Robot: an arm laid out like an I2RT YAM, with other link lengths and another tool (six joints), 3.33 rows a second.
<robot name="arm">
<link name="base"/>
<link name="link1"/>
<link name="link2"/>
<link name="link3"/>
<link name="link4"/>
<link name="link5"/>
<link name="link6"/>
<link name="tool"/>
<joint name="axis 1" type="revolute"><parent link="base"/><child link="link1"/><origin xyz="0.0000 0.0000 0.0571" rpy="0.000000 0.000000 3.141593"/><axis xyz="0 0 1"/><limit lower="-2.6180" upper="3.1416"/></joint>
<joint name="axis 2" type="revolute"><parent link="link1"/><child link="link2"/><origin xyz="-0.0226 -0.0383 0.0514" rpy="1.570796 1.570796 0.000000"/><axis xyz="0 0 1"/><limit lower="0.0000" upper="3.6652"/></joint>
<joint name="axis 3" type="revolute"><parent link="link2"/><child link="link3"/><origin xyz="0.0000 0.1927 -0.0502" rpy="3.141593 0.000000 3.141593"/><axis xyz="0 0 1"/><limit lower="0.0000" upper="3.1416"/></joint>
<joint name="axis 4" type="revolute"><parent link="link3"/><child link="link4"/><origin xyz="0.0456 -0.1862 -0.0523" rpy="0.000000 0.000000 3.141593"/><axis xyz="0 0 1"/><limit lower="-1.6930" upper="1.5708"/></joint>
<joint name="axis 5" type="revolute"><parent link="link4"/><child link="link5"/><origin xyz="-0.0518 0.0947 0.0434" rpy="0.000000 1.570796 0.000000"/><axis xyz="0 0 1"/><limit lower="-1.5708" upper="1.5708"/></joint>
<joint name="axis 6" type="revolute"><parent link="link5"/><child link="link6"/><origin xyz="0.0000 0.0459 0.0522" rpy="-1.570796 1.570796 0.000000"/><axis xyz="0 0 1"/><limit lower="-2.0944" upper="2.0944"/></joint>
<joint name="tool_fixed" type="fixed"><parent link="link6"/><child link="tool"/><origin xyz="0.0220 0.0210 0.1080" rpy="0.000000 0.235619 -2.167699"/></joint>
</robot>
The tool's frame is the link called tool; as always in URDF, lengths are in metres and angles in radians.
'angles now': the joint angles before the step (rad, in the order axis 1, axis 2, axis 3, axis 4, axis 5, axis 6). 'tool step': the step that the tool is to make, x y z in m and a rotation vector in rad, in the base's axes. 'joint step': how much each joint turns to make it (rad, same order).
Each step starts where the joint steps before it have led.
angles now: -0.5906, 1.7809, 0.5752, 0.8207, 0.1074, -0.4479
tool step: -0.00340, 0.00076, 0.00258, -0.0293, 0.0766, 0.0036
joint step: 0.0016, -0.0658, 0.0138, -0.1195, 0.0245, -0.0628
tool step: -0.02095, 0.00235, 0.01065, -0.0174, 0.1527, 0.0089
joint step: -0.0276, -0.2100, 0.0231, -0.3343, 0.0138, -0.1074
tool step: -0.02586, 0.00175, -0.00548, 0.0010, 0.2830, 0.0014
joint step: -0.0139, -0.1000, 0.1394, -0.4433, 0.0843, -0.1442
